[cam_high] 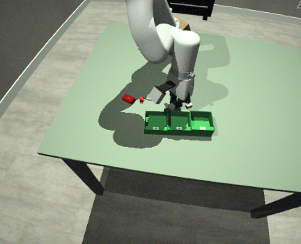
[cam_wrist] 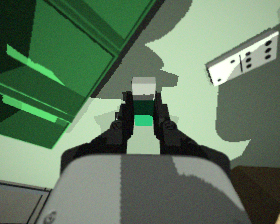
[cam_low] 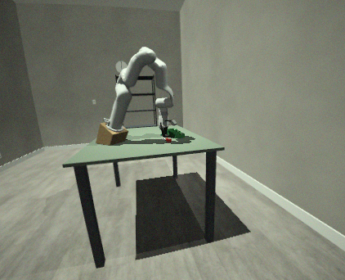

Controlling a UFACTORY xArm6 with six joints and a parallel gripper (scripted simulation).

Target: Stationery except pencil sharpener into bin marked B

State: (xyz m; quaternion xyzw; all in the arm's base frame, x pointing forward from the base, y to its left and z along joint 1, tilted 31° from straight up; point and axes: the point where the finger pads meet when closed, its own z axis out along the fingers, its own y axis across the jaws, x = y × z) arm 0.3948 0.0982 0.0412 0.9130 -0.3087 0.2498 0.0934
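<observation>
The grey-white piece is 10 mm behind my hand, 50 mm to the left of it and 20 mm below it. Round my hand: joined green bins (100 mm ahead, 20 mm to the left, 10 mm below); red die (10 mm behind, 140 mm to the right, 20 mm below); white domino (30 mm behind, 100 mm to the right, 30 mm below).
</observation>
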